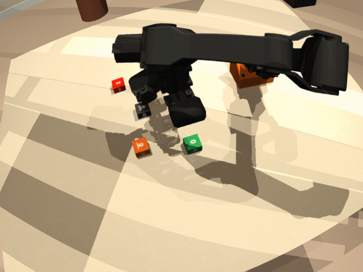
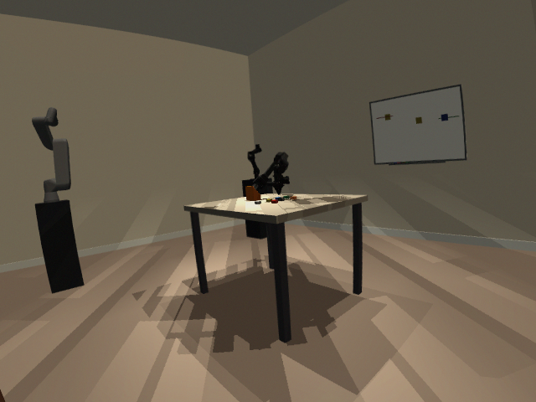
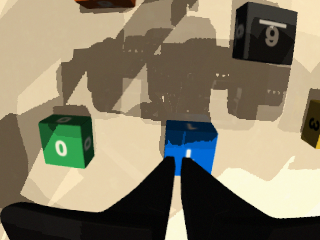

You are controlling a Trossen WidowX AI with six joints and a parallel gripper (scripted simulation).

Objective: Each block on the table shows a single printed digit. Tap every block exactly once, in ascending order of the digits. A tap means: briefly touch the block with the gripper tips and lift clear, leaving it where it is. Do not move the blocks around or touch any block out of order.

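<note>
Now: gripper tip 1 cm to the left of the blue 1 block and 3 cm above it. Round my gripper tip: orange block 10 cm ahead, 4 cm to the left, 3 cm below; green 0 block 8 cm to the left, 3 cm below; black block 7 cm ahead, 6 cm to the right, 3 cm below.
</note>
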